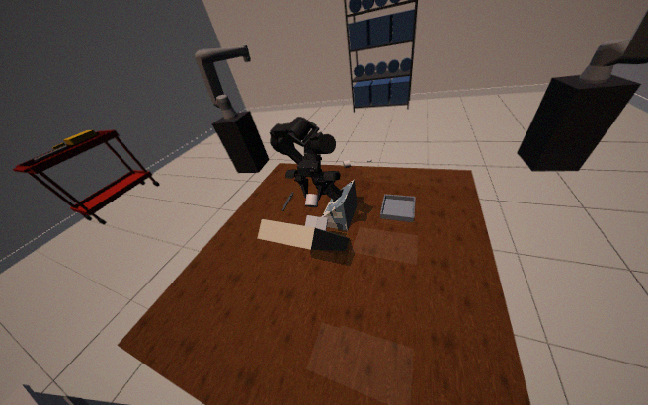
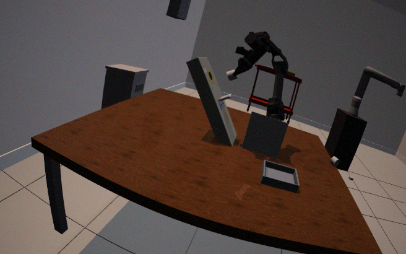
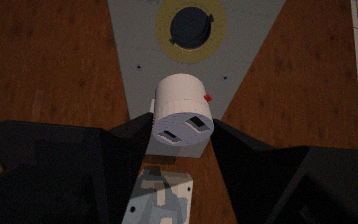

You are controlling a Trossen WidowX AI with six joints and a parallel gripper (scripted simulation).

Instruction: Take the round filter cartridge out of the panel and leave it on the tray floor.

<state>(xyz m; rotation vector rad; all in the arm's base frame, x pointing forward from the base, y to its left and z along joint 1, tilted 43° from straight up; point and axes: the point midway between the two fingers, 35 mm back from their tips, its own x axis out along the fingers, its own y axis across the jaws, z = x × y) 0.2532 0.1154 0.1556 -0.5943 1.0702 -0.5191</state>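
Right now my gripper tip is 28 cm past the grey tray, 31 cm to the right of it and 29 cm above it. From my gripper tip the other things lie so: round cartridge: right at my gripper tip; service panel: 7 cm ahead, 1 cm to the right, 12 cm below.
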